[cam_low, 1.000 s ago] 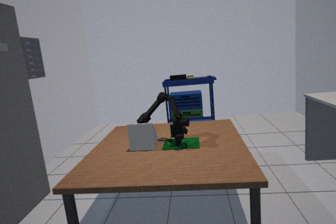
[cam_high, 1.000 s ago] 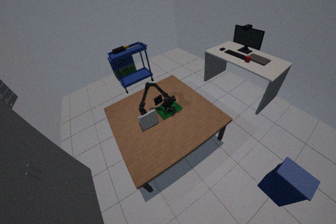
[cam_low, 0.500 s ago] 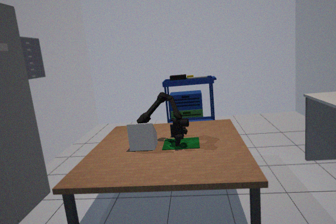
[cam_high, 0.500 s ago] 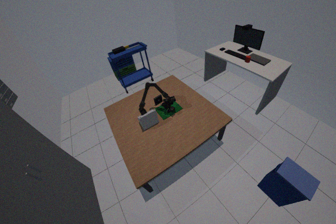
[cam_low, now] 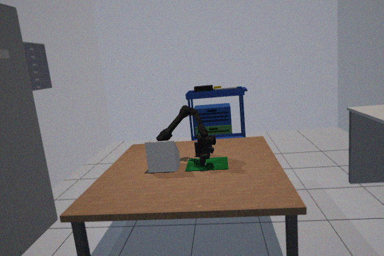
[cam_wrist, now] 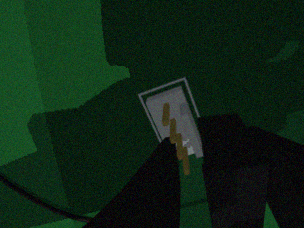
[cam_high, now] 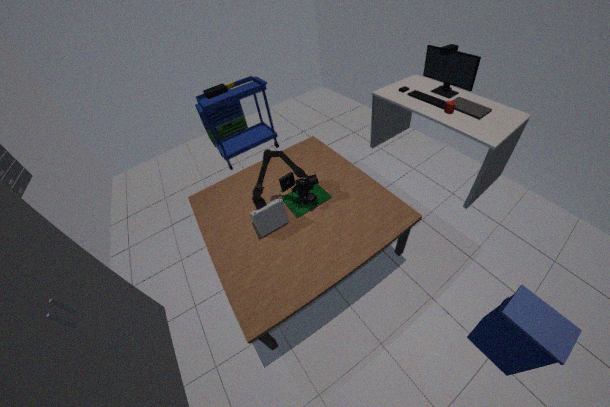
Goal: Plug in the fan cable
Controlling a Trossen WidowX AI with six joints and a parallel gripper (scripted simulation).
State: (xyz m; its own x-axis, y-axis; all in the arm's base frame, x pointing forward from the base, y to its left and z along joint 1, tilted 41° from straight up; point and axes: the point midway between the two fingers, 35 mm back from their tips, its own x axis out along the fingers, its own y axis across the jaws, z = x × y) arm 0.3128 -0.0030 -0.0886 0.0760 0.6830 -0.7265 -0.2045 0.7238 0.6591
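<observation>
The fan plug lies 10 mm behind my gripper tip, 10 mm to the right of it and 10 mm above it. Also, from my gripper tip: green board 30 mm ahead, 40 mm to the left, 30 mm below; black fan 210 mm to the left, 40 mm above; four-pin fan header 10 mm to the left, 20 mm below.
</observation>
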